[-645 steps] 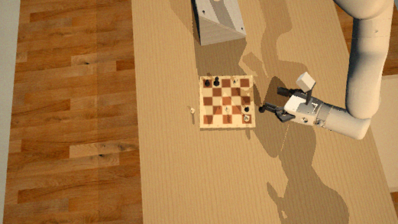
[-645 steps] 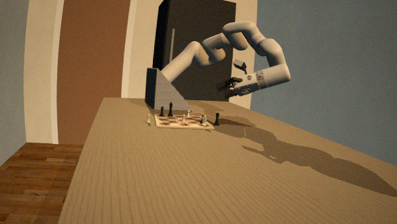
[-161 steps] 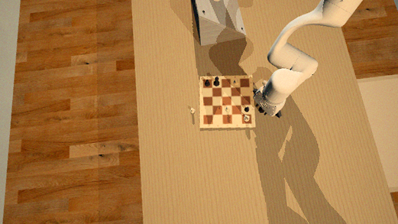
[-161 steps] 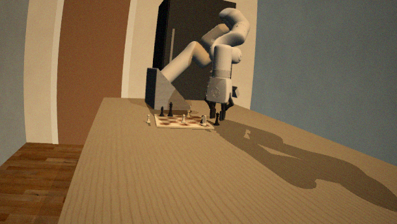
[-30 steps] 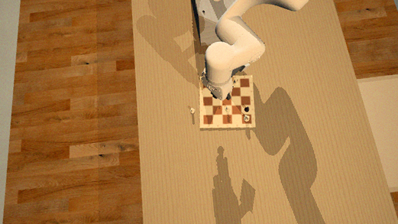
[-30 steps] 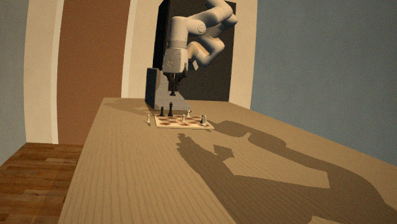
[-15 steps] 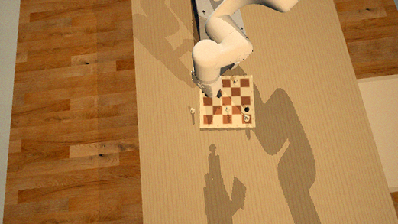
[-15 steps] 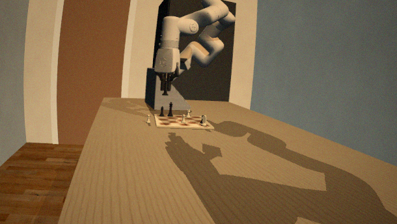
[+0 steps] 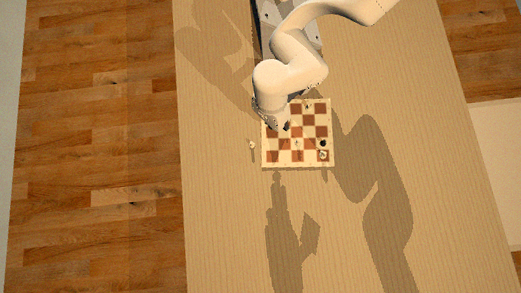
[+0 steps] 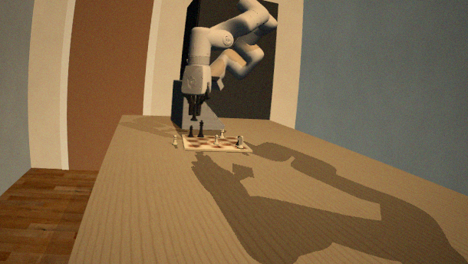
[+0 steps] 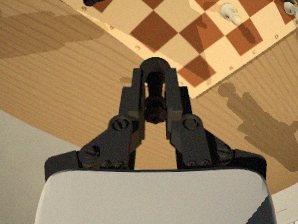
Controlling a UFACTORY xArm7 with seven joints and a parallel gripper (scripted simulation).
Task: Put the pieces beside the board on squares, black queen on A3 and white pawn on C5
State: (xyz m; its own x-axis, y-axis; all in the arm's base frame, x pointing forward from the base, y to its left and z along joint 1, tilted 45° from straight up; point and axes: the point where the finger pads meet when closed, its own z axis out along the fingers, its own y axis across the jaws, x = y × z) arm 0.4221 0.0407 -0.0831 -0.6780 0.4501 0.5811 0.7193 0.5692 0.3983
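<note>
My hand is 110 mm above the chessboard and 80 mm to the right of it. From my hand the other things lie so: black pawn 150 mm to the left, 100 mm below, 40 mm ahead.
</note>
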